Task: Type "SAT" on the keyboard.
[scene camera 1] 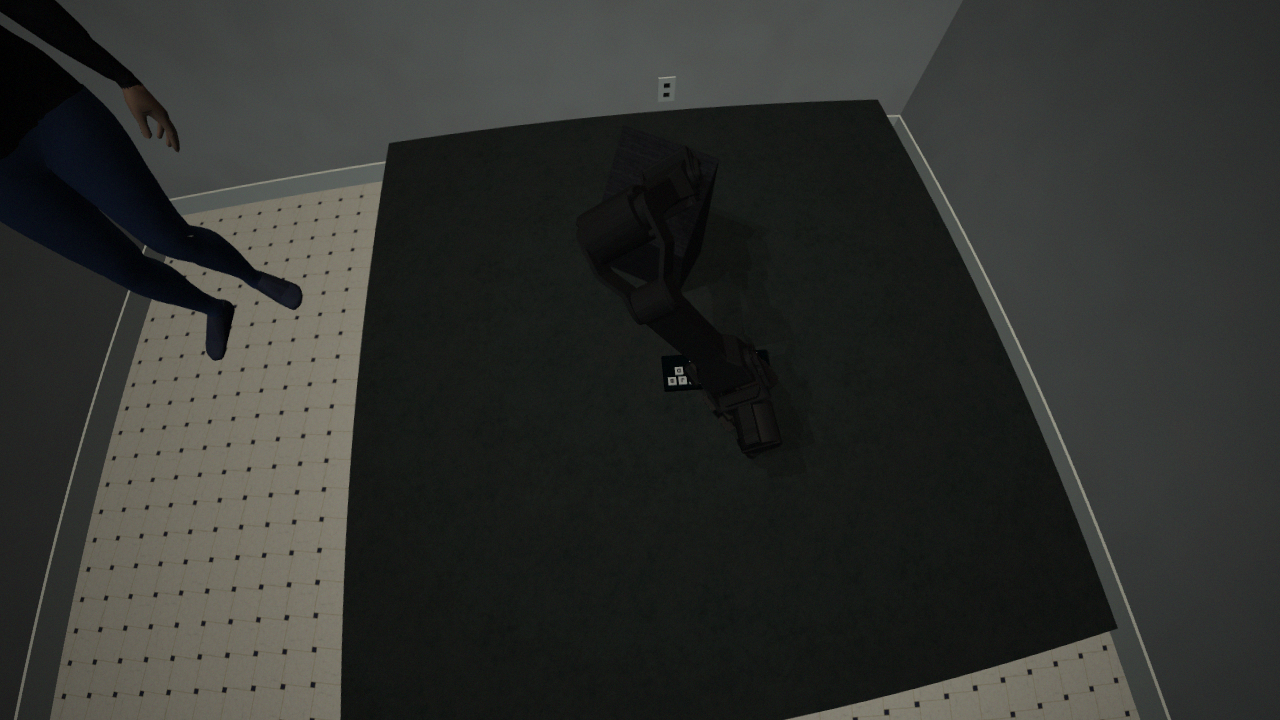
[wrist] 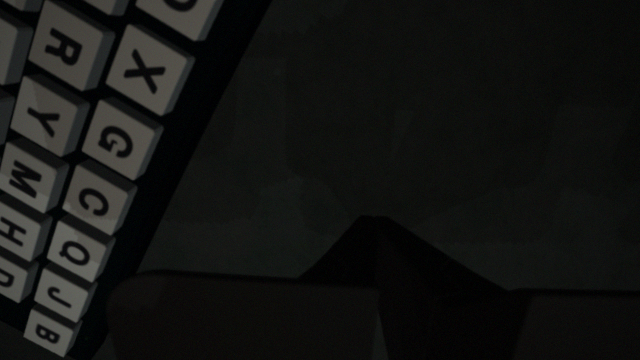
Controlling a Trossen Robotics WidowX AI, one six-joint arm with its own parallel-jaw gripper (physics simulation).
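Places are measured from the arm's base along level axes (x ahead, y left, z up), in metres.
Where they show: gripper, fingertip midpoint: (scene camera 1: 721, 418) (wrist: 371, 230); arm's base, origin of the base link: (scene camera 1: 682, 176).
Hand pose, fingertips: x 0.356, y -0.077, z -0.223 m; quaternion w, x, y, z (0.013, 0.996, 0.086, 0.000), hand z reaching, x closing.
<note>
Each offset is from my fingertips to the top centre of the thing. Level surfaces: height alone.
The small black keyboard @(dx -0.084, dy +0.034, dz +0.018 m) (scene camera 1: 668, 361) (wrist: 176, 167) with white lettered keys lies on the dark table, mostly hidden under the arm in the scene view. In the wrist view it runs slanting along the left side, with the X key @(dx -0.063, dy +0.036, dz +0.018 m) (wrist: 147, 70), G key @(dx -0.069, dy +0.018, dz +0.018 m) (wrist: 120, 139), C key @(dx -0.076, dy +0.000, dz +0.018 m) (wrist: 97, 200), Y key @(dx -0.089, dy +0.020, dz +0.018 m) (wrist: 47, 116) and R key @(dx -0.082, dy +0.038, dz +0.018 m) (wrist: 70, 47) showing. The S, A and T keys do not show in the wrist view. My gripper (wrist: 371, 230) is shut and empty. Its tips are to the right of the keyboard in the wrist view, past its edge. Their height is hard to tell.
The dark table @(dz +0.000 m) (scene camera 1: 537, 537) fills the middle of the scene view, and the arm's base stands near its back edge. A person (scene camera 1: 107, 197) in blue trousers is at the left, beside the table. A wall outlet (scene camera 1: 666, 88) is behind the table.
</note>
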